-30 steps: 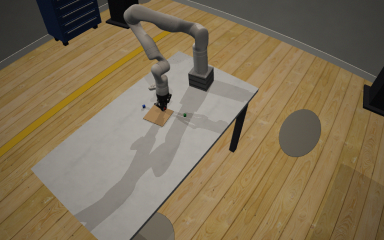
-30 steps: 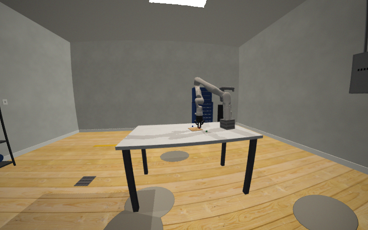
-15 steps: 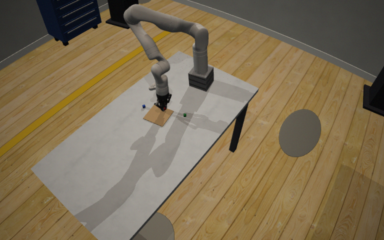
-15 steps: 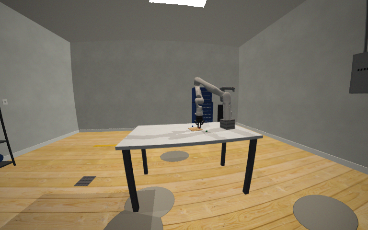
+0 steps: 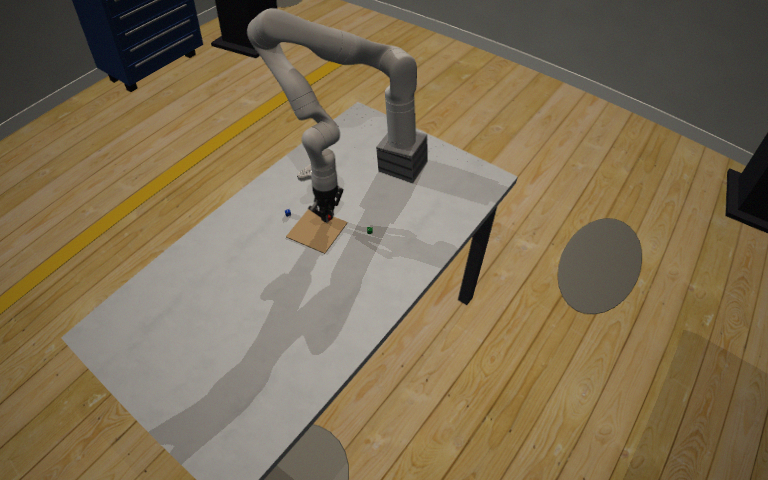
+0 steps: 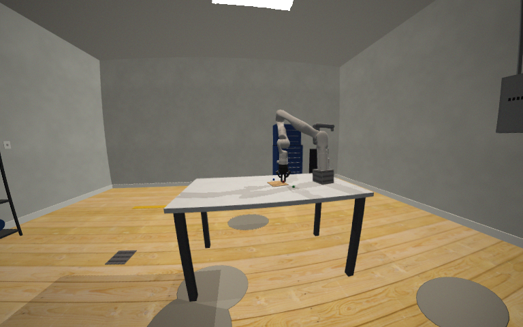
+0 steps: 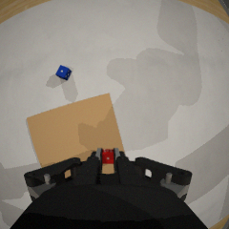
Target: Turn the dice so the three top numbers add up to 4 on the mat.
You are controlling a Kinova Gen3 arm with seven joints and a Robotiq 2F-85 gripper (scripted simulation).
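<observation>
The red die is 10 mm below my hand. From my hand the other things lie so: blue die (130 mm to the right, 40 mm ahead, 20 mm below); tan mat (50 mm ahead, 30 mm below, 10 mm to the right); green die (140 mm to the left, 30 mm behind, 20 mm below).
</observation>
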